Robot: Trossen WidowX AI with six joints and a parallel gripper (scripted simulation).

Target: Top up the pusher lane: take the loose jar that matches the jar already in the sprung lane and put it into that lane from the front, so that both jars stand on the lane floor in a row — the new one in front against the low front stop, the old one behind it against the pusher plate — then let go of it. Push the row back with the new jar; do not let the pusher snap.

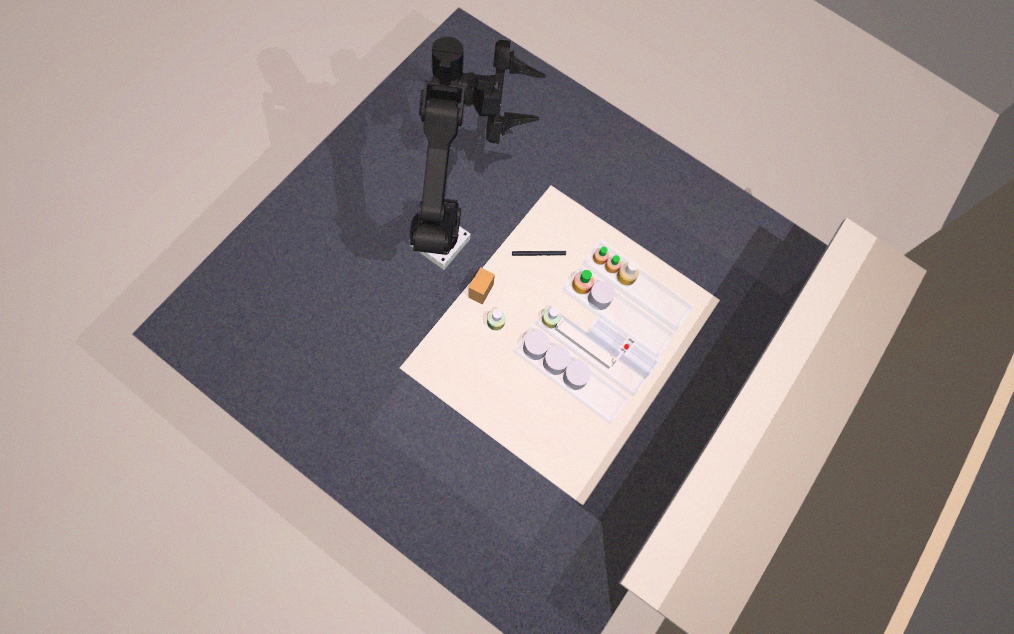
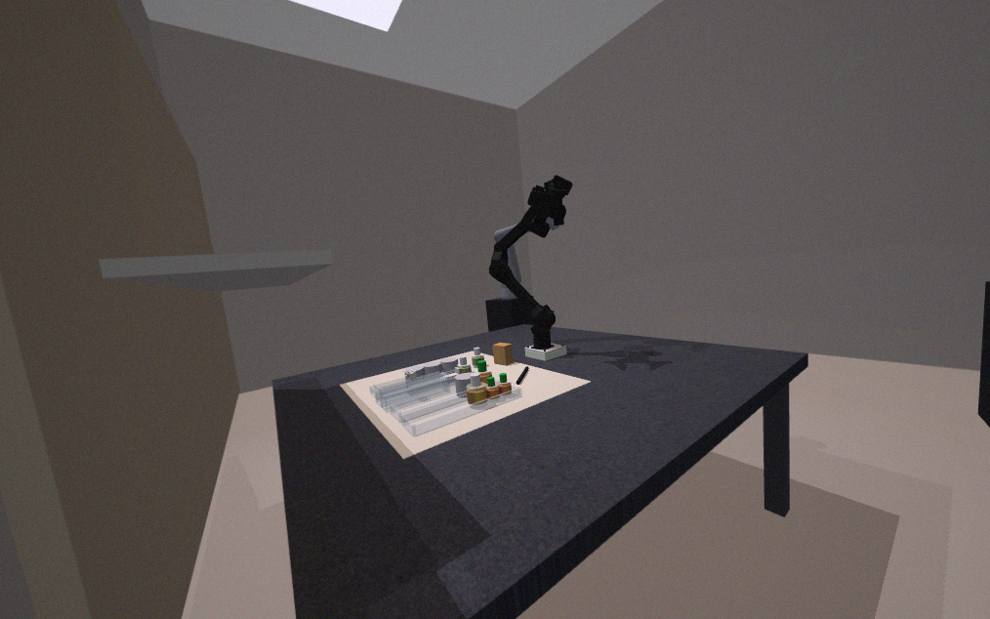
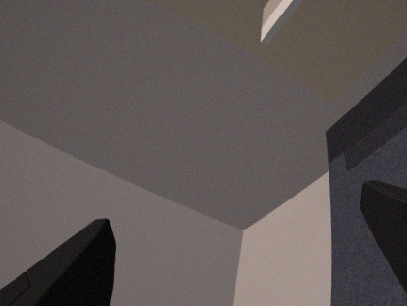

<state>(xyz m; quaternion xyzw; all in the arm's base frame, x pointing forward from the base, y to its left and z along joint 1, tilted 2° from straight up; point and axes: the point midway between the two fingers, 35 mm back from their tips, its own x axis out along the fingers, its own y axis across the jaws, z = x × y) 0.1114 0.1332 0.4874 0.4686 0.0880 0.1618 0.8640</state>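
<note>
The orange box lies 23 cm to the right of my gripper tip and 48 cm below it. From my gripper tip the other things lie so: black rod (9 cm ahead, 7 cm to the right, 51 cm below); sprung lane (35 cm ahead, 23 cm to the right, 50 cm below); red mark (38 cm ahead, 22 cm to the right, 44 cm below).
</note>
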